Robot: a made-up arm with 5 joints. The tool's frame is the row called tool. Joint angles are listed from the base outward. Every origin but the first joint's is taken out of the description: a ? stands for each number. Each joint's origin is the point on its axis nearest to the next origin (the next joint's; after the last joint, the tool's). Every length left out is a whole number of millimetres.
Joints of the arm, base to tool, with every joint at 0 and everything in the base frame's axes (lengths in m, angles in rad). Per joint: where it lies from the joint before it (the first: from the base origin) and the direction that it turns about. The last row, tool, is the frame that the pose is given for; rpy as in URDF.
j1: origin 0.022 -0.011 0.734 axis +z
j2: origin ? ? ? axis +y
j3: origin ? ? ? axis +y
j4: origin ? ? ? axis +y
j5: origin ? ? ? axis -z
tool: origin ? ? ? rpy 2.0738 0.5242 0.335
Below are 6 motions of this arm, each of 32 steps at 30 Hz.
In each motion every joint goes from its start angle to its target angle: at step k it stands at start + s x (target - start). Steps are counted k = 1, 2, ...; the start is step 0. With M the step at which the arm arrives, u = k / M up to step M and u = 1 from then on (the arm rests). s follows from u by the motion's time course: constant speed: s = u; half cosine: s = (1 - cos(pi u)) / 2; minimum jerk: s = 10 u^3 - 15 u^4 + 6 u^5.
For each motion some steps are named. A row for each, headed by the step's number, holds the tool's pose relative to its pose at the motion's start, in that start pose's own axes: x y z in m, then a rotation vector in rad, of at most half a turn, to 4 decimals.
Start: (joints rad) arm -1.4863 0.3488 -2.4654 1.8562 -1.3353
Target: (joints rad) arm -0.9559 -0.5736 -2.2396 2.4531 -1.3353
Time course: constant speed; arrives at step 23
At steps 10, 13, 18, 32:
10: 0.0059 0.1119 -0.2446 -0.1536 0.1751 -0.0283
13: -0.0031 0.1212 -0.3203 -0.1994 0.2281 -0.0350
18: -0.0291 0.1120 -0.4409 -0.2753 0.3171 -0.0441
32: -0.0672 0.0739 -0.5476 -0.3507 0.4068 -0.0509

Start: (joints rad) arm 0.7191 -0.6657 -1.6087 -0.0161 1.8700
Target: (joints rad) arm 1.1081 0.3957 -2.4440 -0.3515 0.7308
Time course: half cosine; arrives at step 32
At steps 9, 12, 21, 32:
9: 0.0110 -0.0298 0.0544 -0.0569 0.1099 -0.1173
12: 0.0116 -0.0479 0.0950 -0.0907 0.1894 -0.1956
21: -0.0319 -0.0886 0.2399 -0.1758 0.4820 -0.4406
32: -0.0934 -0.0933 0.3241 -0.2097 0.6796 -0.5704

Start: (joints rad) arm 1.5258 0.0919 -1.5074 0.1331 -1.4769
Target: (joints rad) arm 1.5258 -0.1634 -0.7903 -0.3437 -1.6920
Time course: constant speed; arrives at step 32
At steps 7, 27, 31, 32:
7: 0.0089 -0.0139 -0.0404 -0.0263 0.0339 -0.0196
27: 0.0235 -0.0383 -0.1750 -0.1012 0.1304 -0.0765
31: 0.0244 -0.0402 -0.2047 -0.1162 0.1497 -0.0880
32: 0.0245 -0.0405 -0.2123 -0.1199 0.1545 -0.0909

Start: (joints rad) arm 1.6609 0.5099 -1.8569 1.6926 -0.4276
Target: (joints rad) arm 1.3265 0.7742 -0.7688 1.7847 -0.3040
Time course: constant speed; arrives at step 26
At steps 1, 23, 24, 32:
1: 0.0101 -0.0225 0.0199 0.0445 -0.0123 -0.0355
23: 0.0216 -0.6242 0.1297 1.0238 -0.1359 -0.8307
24: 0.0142 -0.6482 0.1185 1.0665 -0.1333 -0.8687
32: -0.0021 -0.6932 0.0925 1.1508 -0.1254 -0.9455

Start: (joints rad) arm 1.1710 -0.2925 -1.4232 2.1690 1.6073
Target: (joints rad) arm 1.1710 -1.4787 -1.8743 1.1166 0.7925
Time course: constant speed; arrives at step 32
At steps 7, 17, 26, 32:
7: -0.0866 0.1308 0.0529 0.3856 0.4778 -0.0087
17: -0.2065 0.3034 0.2568 0.9056 1.1606 0.1700
26: -0.2606 0.3705 0.5647 1.3603 1.6930 0.5537
32: -0.2442 0.3348 0.8025 1.6656 1.9434 0.9417

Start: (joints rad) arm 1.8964 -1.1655 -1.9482 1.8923 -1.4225
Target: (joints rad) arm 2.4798 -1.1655 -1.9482 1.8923 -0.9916
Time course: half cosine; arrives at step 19
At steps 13, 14, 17, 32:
13: -0.0459 -0.0374 0.0193 0.0796 0.0688 0.4461
14: -0.0488 -0.0412 0.0218 0.0915 0.0782 0.4818
17: -0.0542 -0.0492 0.0272 0.1182 0.0994 0.5541
32: -0.0551 -0.0508 0.0283 0.1239 0.1040 0.5684

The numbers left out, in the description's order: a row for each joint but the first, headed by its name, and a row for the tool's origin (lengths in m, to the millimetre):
j2: -0.017 -0.017 0
j3: 0.071 0 0.259
j4: 0.097 0 -0.443
j5: 0.097 0 -0.159
tool: 0.023 -0.019 0

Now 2 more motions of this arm.
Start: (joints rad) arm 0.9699 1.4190 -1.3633 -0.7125 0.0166
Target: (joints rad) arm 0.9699 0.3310 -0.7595 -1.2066 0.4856
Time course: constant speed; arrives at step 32
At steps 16, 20, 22, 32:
16: 0.1061 0.2510 -0.0517 0.0302 0.0143 0.5404
20: 0.1136 0.3132 -0.0704 0.0513 0.0301 0.6735
22: 0.1146 0.3436 -0.0803 0.0637 0.0400 0.7394
32: 0.0942 0.4843 -0.1339 0.1440 0.1110 1.0612

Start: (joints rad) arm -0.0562 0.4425 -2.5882 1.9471 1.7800
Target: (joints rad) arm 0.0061 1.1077 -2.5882 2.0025 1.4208
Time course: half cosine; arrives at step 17
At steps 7, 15, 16, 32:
7: 0.0781 -0.1508 0.0331 -0.2986 -0.0218 -0.0465
15: 0.1984 -0.3686 0.1737 -0.7790 -0.0916 -0.1754
16: 0.2031 -0.3763 0.1817 -0.7985 -0.0957 -0.1821
32: 0.2046 -0.3789 0.1844 -0.8050 -0.0970 -0.1843

